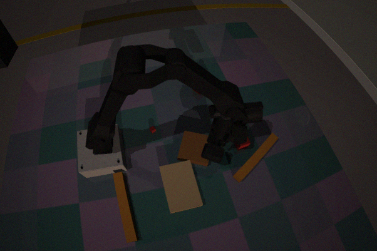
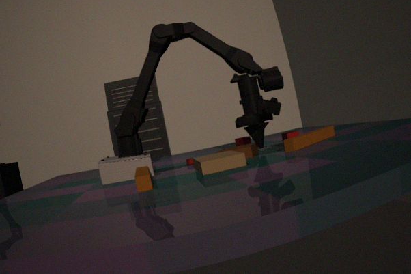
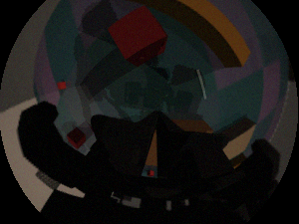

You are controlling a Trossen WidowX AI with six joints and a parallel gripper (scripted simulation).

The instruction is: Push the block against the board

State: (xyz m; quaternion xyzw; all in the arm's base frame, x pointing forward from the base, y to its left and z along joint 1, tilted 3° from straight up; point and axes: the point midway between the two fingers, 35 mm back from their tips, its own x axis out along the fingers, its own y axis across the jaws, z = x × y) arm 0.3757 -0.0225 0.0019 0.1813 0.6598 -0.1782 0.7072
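Now: gripper tip 70 mm past the brown square block and 10 mm to the left of it. From my gripper tip the other things lie so: tan board: 140 mm behind, 130 mm to the right.
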